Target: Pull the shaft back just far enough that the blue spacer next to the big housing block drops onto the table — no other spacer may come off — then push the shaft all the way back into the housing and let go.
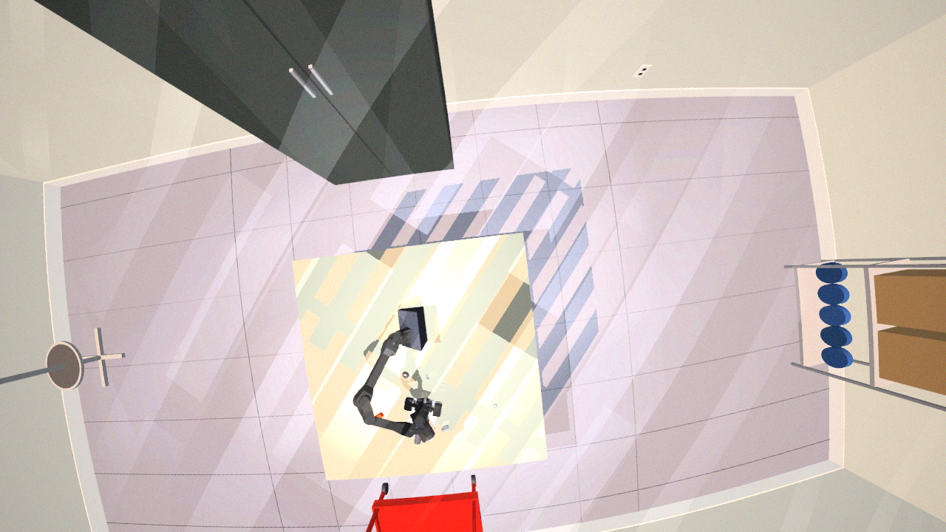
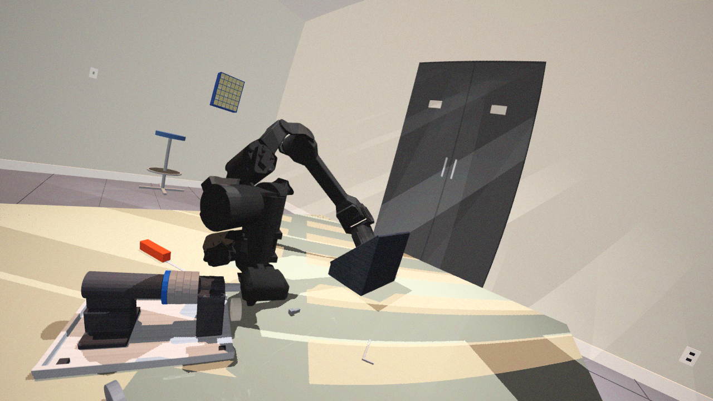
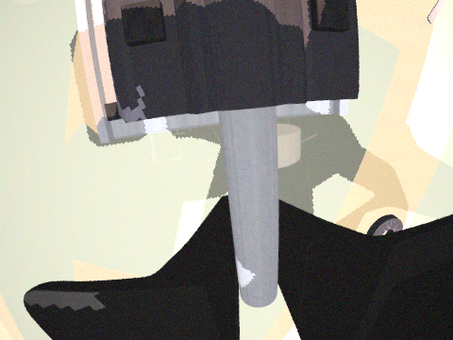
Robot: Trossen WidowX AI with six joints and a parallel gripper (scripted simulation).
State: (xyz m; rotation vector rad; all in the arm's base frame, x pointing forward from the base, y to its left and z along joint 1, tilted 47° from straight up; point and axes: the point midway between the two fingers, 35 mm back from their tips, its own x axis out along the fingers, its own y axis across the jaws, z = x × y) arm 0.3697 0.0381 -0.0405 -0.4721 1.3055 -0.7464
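Right now my gripper tip is 20 mm short of the cream ring, 20 mm to the left of it and 30 mm above it. Round my gripper tip: grey shaft (50 mm ahead, 10 mm to the right, 30 mm above); then blue spacer (130 mm ahead, 30 mm to the right, 30 mm above); then bolt (100 mm behind, 40 mm below).
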